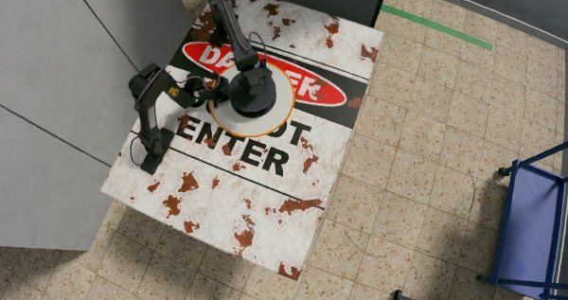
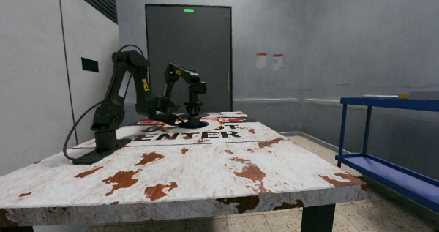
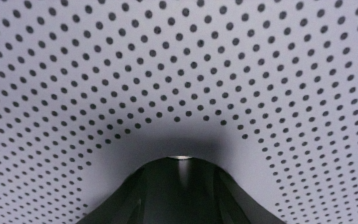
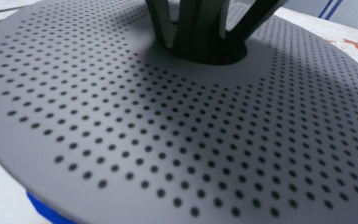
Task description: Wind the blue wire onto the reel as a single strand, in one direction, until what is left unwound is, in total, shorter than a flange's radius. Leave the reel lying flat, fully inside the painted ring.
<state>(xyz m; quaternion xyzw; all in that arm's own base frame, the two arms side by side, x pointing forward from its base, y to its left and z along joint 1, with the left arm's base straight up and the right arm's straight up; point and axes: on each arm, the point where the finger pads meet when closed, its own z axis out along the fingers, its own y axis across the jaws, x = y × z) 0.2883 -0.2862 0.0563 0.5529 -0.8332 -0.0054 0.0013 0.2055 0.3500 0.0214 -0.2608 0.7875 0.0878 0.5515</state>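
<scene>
Now: the dark grey reel 2 cm below my left hand. Also, from my left hand: white painted ring: 6 cm below, 1 cm behind; then orange-edged painted ring: 6 cm below, 1 cm behind.
</scene>
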